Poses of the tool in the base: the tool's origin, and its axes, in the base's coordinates. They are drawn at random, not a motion.
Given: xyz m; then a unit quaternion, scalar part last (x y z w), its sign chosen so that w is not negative.
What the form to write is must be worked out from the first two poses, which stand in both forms.
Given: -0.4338, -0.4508, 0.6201, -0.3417, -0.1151, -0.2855, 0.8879
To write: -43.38, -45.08, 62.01, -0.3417, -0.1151, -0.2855, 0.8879
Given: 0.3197, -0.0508, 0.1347, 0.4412, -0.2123, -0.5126, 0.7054
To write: 31.97, -5.08, 13.47, 0.4412, -0.2123, -0.5126, 0.7054
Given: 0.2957, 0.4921, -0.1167, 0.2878, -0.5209, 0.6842, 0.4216
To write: 29.57, 49.21, -11.67, 0.2878, -0.5209, 0.6842, 0.4216
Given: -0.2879, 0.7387, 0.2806, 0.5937, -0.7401, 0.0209, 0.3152
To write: -28.79, 73.87, 28.06, 0.5937, -0.7401, 0.0209, 0.3152
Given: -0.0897, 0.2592, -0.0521, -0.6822, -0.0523, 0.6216, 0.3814
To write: -8.97, 25.92, -5.21, -0.6822, -0.0523, 0.6216, 0.3814
